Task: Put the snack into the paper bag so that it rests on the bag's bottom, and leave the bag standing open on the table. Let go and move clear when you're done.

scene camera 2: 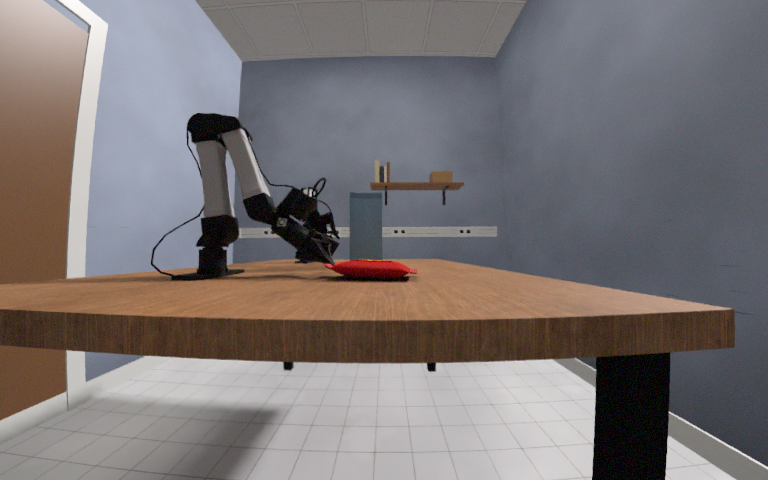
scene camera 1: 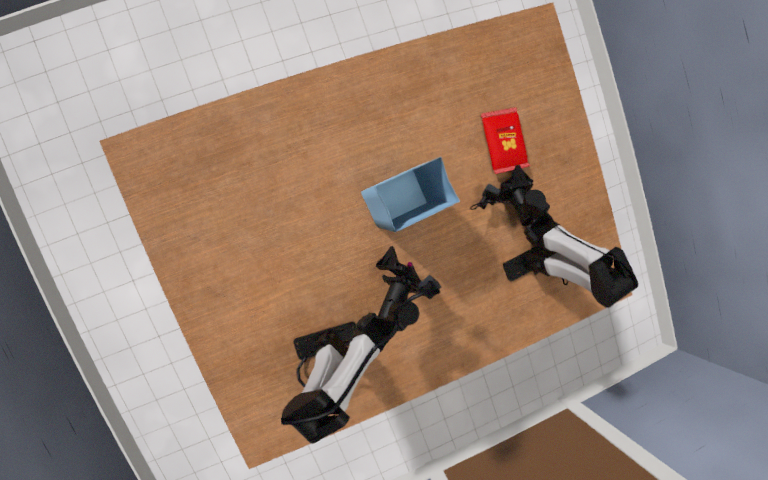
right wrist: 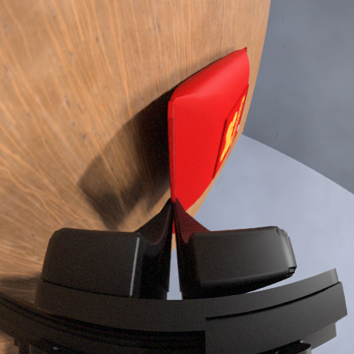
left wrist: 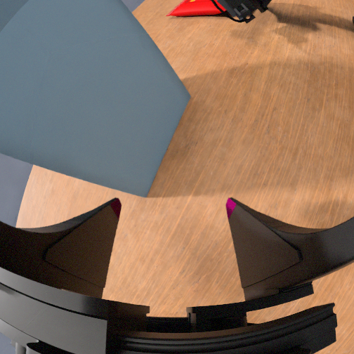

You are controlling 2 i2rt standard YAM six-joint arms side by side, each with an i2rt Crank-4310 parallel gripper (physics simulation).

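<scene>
The snack, a red packet (scene camera 1: 504, 141) (scene camera 2: 370, 268) (left wrist: 195, 8) (right wrist: 207, 125) with a yellow print, lies on the table at the upper right in scene camera 1. My right gripper (scene camera 1: 517, 169) (scene camera 2: 330, 263) (right wrist: 173, 200) is shut on the packet's near end seam, its fingertips pinching the thin edge. The paper bag, light blue (scene camera 1: 410, 195) (scene camera 2: 365, 226) (left wrist: 85, 100), stands upright with its mouth open, to the left of the packet in scene camera 1. My left gripper (scene camera 1: 399, 257) (left wrist: 173, 200) is open and empty, just below the bag in scene camera 1, apart from it.
The wooden table (scene camera 1: 254, 198) (scene camera 2: 509, 305) carries both arms along its lower side in scene camera 1. The bag stands between the left gripper and the table's upper part there. A wall shelf (scene camera 2: 416, 185) hangs in the background of scene camera 2.
</scene>
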